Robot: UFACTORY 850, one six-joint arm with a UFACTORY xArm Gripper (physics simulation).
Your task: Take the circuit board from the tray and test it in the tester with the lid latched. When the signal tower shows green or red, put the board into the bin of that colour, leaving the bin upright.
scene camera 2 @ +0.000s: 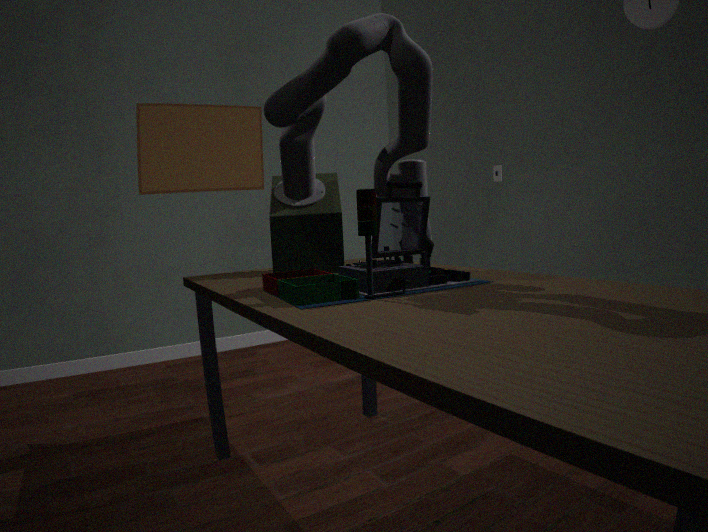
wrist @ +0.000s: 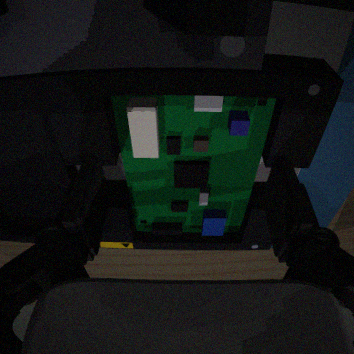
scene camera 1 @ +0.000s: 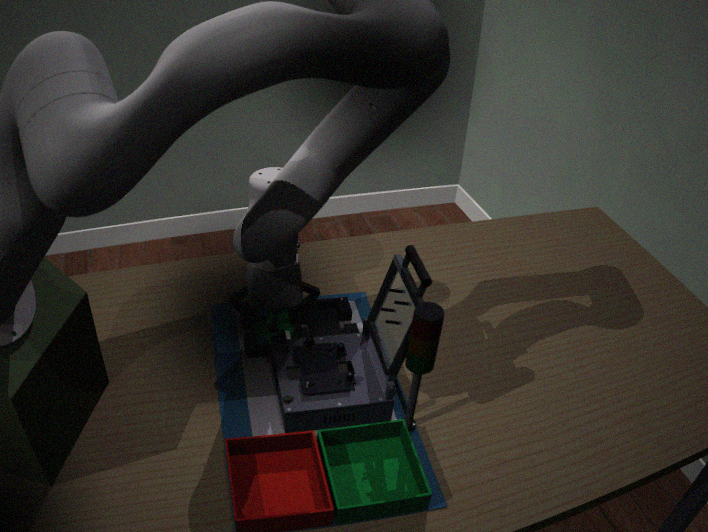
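The green circuit board (wrist: 217,167) (scene camera 1: 281,321) lies in the black tray (wrist: 190,82) (scene camera 2: 455,275). My gripper (wrist: 186,176) is open, low over the tray, with one finger beside each long side of the board. In scene camera 1 the wrist partly hides the board. The tester (scene camera 1: 340,414) (scene camera 2: 409,277) stands in front of the tray; its nest shows no board. Its lid (scene camera 1: 398,317) (scene camera 2: 400,225) stands raised. The signal tower (scene camera 1: 424,338) (scene camera 2: 366,212) shows dim red, yellow and green bands, none brightly lit. The red bin (scene camera 1: 283,514) and green bin (scene camera 1: 384,504) (scene camera 2: 309,290) are upright and empty.
A blue mat (scene camera 1: 231,394) (wrist: 327,150) lies under the tray, tester and bins. The raised lid's handle (scene camera 1: 418,266) and the tower's pole (scene camera 1: 414,400) rise at the tester's right side. The robot's dark green pedestal (scene camera 1: 57,394) (scene camera 2: 306,243) stands at the left.
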